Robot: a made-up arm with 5 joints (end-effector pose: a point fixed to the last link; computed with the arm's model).
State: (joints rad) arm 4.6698 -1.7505 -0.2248 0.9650 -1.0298
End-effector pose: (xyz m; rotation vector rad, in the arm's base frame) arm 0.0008 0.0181 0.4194 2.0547 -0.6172 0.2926
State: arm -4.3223 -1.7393 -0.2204 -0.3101 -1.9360
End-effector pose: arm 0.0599 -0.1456 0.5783 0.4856 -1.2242 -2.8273
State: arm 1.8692 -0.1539 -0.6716 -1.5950 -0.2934
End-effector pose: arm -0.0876 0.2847 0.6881 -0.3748 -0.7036 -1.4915
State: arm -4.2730 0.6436 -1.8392 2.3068 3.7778
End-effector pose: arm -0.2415 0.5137 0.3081 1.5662 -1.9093 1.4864
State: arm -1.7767 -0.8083 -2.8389 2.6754 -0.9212
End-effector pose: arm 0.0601 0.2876 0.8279 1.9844 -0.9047 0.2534
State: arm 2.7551 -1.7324 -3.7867 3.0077 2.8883
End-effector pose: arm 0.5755 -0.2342 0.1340 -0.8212 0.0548 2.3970
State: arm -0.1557 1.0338 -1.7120 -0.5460 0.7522
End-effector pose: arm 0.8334 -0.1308 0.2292 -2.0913 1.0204 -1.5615
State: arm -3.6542 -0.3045 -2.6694 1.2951 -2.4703
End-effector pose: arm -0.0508 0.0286 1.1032 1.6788 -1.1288 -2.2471
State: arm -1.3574 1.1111 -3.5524 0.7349 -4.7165
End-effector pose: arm 0.1496 -0.6905 0.7447 -0.2136 1.9567 -2.2428
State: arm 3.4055 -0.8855 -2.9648 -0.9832 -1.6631
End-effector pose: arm 0.6488 0.1753 0.6200 -1.4820 1.0298 -1.0292
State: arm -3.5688 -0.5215 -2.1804 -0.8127 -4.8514
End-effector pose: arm 0.2152 -0.0980 1.0400 0.3117 0.2327 0.9925
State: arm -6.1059 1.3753 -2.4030 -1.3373 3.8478
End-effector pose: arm 0.7601 0.1362 0.2971 0.2095 0.7735 0.8375
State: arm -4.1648 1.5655 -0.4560 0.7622 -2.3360
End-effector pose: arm -0.0169 0.0277 -0.1318 1.0779 -1.3993 2.3834
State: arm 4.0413 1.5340 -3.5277 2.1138 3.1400
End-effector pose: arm -0.4931 -0.6210 0.1810 -2.7770 -1.3437 -0.1671
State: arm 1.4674 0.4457 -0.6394 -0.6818 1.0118
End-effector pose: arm 0.0594 0.5720 0.2844 -2.2311 -0.5172 -0.3486
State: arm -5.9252 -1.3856 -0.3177 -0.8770 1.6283
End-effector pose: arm -0.1357 -0.0508 0.6661 -0.4774 0.3518 -1.1234
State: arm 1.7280 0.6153 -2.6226 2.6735 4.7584
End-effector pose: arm -0.0899 0.5670 0.5407 -0.1616 2.9033 -1.0009
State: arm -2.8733 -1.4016 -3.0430 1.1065 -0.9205
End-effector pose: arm 0.8449 0.2323 0.5021 -0.1120 0.1657 -0.6501
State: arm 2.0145 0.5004 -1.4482 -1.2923 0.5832
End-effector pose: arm -0.2660 0.5596 0.6156 -0.6883 -0.5984 -0.5062
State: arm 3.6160 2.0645 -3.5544 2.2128 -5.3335
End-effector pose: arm -0.5816 -0.2986 -0.2072 0.5941 2.4528 0.6234
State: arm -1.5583 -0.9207 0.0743 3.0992 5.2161
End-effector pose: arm -0.0026 0.2075 0.4004 -0.8712 0.2184 0.4815
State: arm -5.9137 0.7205 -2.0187 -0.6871 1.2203
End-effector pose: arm 0.7055 0.2732 0.6353 -1.1550 0.5233 -1.3610
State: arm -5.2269 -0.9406 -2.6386 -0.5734 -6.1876
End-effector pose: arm -0.3361 -0.5945 0.7730 1.0493 0.5468 -1.7930
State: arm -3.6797 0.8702 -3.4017 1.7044 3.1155
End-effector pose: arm -0.5951 0.3552 0.7134 -2.6007 0.6807 1.1332
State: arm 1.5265 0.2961 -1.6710 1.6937 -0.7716
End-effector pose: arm 0.0260 0.5856 0.4528 1.2245 2.7292 -0.4470
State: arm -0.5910 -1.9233 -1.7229 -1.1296 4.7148
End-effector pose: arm -0.6567 0.4406 0.2534 -1.4904 -0.7925 0.7471
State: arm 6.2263 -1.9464 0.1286 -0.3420 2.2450
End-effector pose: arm -0.1071 0.0061 0.4415 -0.4147 0.9290 -0.8734
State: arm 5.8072 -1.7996 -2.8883 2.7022 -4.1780
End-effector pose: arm -0.6012 0.3099 0.2904 -0.3489 1.2124 -1.3273
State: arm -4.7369 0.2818 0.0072 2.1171 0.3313
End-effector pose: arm 0.0001 0.0055 0.3332 0.6444 0.4480 -1.2034
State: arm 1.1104 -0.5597 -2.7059 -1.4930 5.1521
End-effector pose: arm -0.1818 -0.3665 0.8133 -0.9840 -2.0367 2.1596
